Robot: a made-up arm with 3 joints. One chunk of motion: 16 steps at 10 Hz.
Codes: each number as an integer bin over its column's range. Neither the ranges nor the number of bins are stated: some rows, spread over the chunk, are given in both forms.
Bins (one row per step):
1: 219 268 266 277 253 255
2: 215 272 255 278 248 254
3: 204 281 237 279 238 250
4: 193 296 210 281 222 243
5: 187 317 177 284 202 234
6: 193 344 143 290 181 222
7: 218 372 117 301 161 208
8: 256 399 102 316 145 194
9: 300 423 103 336 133 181
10: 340 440 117 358 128 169
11: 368 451 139 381 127 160
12: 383 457 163 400 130 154
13: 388 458 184 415 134 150
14: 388 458 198 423 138 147
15: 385 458 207 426 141 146
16: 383 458 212 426 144 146
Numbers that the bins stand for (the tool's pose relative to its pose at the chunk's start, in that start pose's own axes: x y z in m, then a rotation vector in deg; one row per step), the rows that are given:
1: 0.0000 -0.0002 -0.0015 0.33 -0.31 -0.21
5: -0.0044 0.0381 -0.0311 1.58 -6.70 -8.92
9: 0.0111 0.1211 -0.0557 10.84 -15.34 -30.91
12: 0.0225 0.1477 -0.0358 22.23 -15.72 -42.11
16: 0.0225 0.1485 -0.0195 26.86 -13.96 -45.43
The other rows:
2: -0.0005 0.0029 -0.0052 0.51 -0.94 -0.62
3: -0.0021 0.0100 -0.0112 0.68 -2.19 -2.28
4: -0.0036 0.0217 -0.0201 1.04 -4.20 -5.19
6: -0.0036 0.0593 -0.0424 2.64 -9.33 -13.90
7: -0.0001 0.0812 -0.0511 4.60 -11.84 -19.71
8: 0.0051 0.1023 -0.0561 7.27 -13.84 -25.51
10: 0.0166 0.1344 -0.0511 14.75 -15.97 -35.89
11: 0.0204 0.1430 -0.0438 18.85 -16.09 -39.62
13: 0.0232 0.1485 -0.0288 24.90 -15.22 -43.77
14: 0.0232 0.1485 -0.0241 26.33 -14.72 -45.01
15: 0.0227 0.1485 -0.0211 26.86 -14.34 -45.43

